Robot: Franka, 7 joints.
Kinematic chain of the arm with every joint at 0, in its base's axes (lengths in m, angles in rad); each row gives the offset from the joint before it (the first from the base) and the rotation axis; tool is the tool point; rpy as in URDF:
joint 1: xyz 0 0 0.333 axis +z
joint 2: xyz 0 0 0 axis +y
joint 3: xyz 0 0 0.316 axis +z
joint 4: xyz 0.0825 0 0 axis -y
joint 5: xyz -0.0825 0 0.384 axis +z
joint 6: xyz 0 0 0 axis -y
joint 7: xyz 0.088 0 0 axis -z
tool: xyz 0 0 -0.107 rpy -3.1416 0 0
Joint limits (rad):
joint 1: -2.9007..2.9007
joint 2: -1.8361..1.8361
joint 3: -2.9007..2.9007
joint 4: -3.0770..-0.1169
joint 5: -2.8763..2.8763
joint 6: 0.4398..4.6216
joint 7: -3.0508..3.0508
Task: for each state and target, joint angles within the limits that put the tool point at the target. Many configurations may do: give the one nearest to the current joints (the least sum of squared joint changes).
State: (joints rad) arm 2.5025 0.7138 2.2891 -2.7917 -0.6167 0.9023 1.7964
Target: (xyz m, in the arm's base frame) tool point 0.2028 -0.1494 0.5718
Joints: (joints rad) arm 2.9007 0.7914 2.9007 -2.3107 -0.1055 1.0465 1.7964
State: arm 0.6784 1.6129 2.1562 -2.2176 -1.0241 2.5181 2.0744
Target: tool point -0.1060 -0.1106 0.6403
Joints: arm 1.0498 1.6188 2.9007 -2.9065 -1.1186 2.7439 2.0744
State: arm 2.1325 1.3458 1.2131 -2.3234 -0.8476 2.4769 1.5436
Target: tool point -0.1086 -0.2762 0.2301
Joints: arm 2.1633 1.4170 1.3013 -2.9500 -0.8335 2.3745 1.5436
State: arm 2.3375 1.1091 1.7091 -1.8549 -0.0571 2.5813 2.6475
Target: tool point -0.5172 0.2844 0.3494
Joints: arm 1.3035 1.0637 1.4800 -2.0828 -0.0585 2.4232 2.6475
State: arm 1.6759 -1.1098 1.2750 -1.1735 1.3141 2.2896 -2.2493
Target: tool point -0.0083 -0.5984 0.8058
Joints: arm 2.4009 -1.3257 0.8502 -1.3570 1.2875 2.2799 -2.2493
